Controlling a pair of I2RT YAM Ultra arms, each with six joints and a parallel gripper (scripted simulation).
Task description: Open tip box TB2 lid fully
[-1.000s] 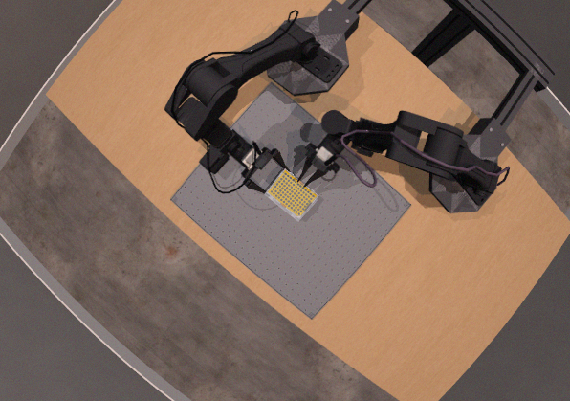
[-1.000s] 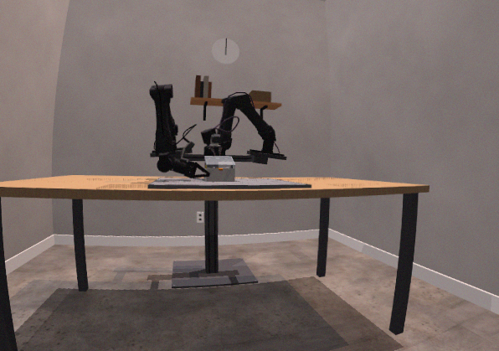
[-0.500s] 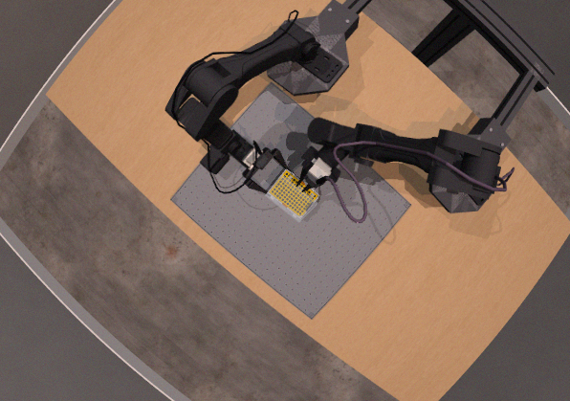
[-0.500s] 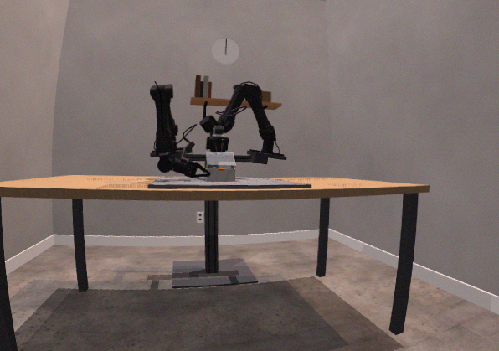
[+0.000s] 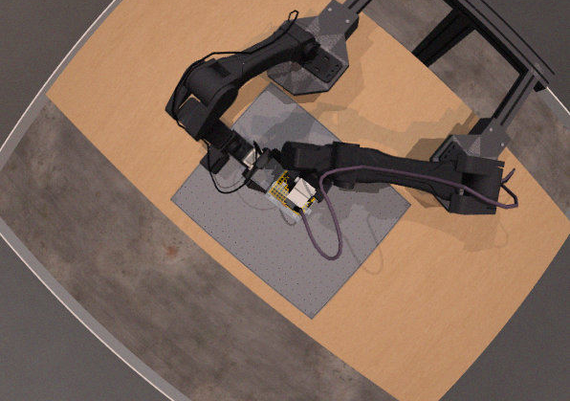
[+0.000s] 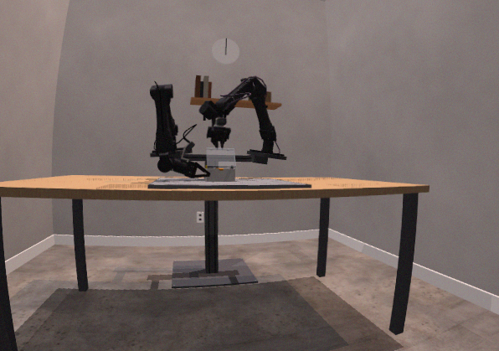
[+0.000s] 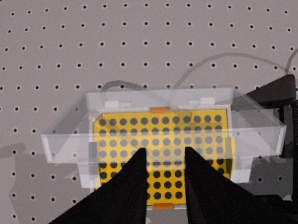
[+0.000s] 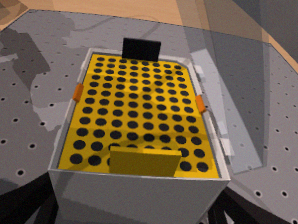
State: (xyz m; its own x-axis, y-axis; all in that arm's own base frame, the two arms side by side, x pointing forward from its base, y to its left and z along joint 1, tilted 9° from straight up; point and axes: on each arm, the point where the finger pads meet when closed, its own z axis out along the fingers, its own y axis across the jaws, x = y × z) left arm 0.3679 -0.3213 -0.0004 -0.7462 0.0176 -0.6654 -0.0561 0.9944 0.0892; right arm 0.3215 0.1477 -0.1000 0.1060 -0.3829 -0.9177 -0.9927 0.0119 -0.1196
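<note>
Right now the holed insert is 5 cm to the left of my right hand and 3 cm above it. Also, from my right hand: tip box 5 cm to the left, 3 cm above.
</note>
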